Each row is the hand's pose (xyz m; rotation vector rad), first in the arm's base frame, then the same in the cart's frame.
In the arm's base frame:
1: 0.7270 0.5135 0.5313 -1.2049 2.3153 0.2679
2: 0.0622 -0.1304 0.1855 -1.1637 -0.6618 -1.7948
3: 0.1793 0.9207 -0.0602 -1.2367 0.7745 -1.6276
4: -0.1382 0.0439 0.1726 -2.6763 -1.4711 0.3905
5: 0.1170 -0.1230 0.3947 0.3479 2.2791 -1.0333
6: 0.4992 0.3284 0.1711 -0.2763 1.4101 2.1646
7: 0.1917 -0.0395 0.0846 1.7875 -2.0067 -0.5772
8: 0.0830 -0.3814 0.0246 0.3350 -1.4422 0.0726
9: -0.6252 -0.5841 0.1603 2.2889 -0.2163 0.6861
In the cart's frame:
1: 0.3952 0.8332 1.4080 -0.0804 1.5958 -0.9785
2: 0.0320 0.5329 0.5396 0.4137 0.9196 2.4863
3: 1.0324 0.8865 0.7701 0.1353 0.2709 -2.9015
4: 0.1662 0.7096 0.3931 2.3648 -0.1302 0.7700
5: -0.0809 0.6597 0.6737 1.4987 0.7904 -1.1804
6: 0.4412 0.5797 1.0213 -0.6556 0.8922 0.6621
7: 0.1736 0.4539 0.6341 -0.5846 2.5729 -0.6172
8: -0.0746 0.2720 0.4402 -0.8995 -2.5172 -0.3020
9: -0.3674 0.5732 -0.1800 0.9586 -1.4474 1.2316

